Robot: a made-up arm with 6 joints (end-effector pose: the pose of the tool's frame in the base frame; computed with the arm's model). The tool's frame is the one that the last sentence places. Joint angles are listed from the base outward.
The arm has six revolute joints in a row. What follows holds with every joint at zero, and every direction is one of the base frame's. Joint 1 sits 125.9 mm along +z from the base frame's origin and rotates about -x. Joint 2 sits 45.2 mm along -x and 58.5 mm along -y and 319.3 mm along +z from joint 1 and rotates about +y. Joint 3 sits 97.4 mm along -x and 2.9 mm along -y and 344 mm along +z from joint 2 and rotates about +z. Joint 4 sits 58.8 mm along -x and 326.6 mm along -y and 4.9 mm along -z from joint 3 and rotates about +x. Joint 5 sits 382.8 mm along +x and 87.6 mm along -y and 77.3 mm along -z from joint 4 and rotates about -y. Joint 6 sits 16.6 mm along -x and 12.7 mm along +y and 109.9 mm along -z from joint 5 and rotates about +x. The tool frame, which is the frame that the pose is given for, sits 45.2 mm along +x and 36.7 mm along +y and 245.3 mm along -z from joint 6; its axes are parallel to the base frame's.
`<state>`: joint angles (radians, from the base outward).
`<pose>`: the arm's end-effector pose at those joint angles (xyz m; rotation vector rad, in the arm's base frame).
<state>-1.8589 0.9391 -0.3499 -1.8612 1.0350 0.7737</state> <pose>0.3214 -0.0554 -0.6839 1.0060 -0.4884 1.2985</pose>
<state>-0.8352 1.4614 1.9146 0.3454 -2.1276 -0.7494</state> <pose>0.3244 0.1467 0.2140 0.4914 0.5391 -2.5219</pose>
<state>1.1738 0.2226 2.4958 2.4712 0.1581 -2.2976</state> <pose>-0.3227 0.6228 0.1608 -0.3453 1.6359 1.7992</pose>
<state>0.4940 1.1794 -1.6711 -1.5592 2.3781 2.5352</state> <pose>0.0124 0.2509 1.0964 0.8135 1.2803 -0.2858</pose>
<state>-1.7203 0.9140 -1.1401 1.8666 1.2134 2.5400</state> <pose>0.0692 -0.7152 -0.3911 -0.9161 2.0482 1.3072</pose>
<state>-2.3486 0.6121 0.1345 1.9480 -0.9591 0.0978</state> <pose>0.1740 -0.4319 -0.4320 -1.3943 -0.0586 -1.0752</pose>
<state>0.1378 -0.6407 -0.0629 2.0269 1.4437 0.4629</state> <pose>0.1111 -0.2391 1.1515 2.3546 -1.6162 -0.5633</pose>
